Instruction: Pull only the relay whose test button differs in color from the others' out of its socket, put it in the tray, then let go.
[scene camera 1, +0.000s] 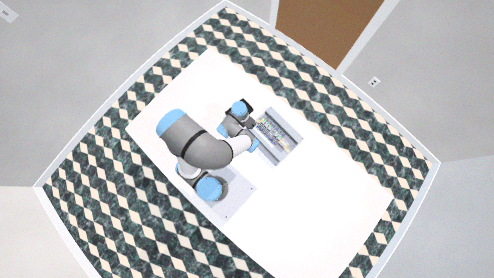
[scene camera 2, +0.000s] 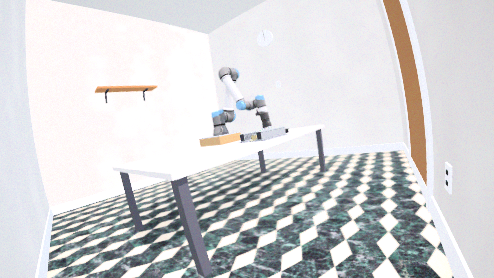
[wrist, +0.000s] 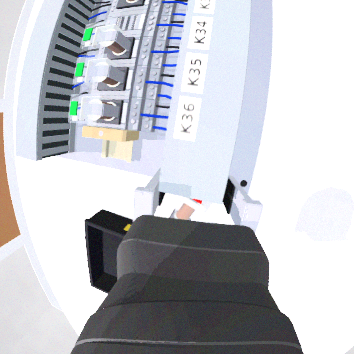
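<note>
A clear relay with a red test button and a copper-coloured coil lies on the table outside the cabinet. It shows between the open fingers, partly hidden by the gripper body. My gripper is open, low beside the cabinet's end. Relays with green buttons, such as one at K34, one at K35 and one at K36, sit in their sockets in the wrist view. The black tray is on the table to the left of the gripper, partly hidden behind it.
The grey open cabinet holds the relay row, blue wires and a slotted duct. Its near end wall stands close to the fingers. An orange-brown box stands on the table beside the cabinet.
</note>
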